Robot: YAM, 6 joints.
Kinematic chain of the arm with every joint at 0, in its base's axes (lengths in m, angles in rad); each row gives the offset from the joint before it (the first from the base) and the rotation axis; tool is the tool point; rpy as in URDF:
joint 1: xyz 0 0 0.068 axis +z
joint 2: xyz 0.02 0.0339 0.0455 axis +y
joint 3: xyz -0.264 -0.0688 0 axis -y
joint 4: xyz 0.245 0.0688 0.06 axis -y
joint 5: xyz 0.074 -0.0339 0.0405 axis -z
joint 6: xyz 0.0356 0 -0.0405 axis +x
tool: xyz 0 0 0 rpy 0 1.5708 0
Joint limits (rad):
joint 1: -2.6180..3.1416
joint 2: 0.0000..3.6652
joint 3: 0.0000..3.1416
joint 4: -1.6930..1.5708
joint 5: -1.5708..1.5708
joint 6: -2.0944..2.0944
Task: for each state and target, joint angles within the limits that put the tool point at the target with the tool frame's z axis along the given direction. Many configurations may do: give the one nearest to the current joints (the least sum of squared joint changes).
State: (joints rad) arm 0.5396 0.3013 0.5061 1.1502 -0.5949 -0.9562
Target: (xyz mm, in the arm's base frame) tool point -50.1 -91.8 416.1 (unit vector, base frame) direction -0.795 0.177 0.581
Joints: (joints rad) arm 1.3520 0.0018 0.7273 0.8448 -0.9512 -0.9562
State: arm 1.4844 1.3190 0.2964 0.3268 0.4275 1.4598
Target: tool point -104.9 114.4 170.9 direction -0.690 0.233 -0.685
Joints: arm 2.2188 0.8088 0.3544 -0.3951 -0.4220 1.4598
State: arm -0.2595 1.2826 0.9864 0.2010 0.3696 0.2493
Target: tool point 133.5 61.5 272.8 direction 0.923 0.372 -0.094
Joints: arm 0.4471 0.5064 0.4318 -0.0197 0.0637 0.2493
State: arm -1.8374 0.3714 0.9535 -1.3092 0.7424 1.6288
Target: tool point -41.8 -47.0 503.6 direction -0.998 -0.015 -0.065
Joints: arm -1.7051 0.8830 1.6873 -1.2169 1.4080 1.6288
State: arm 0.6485 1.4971 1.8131 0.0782 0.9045 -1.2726
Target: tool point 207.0 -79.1 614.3 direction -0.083 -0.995 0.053
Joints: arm -0.2051 1.4989 2.2143 -0.3036 1.4379 -1.2726
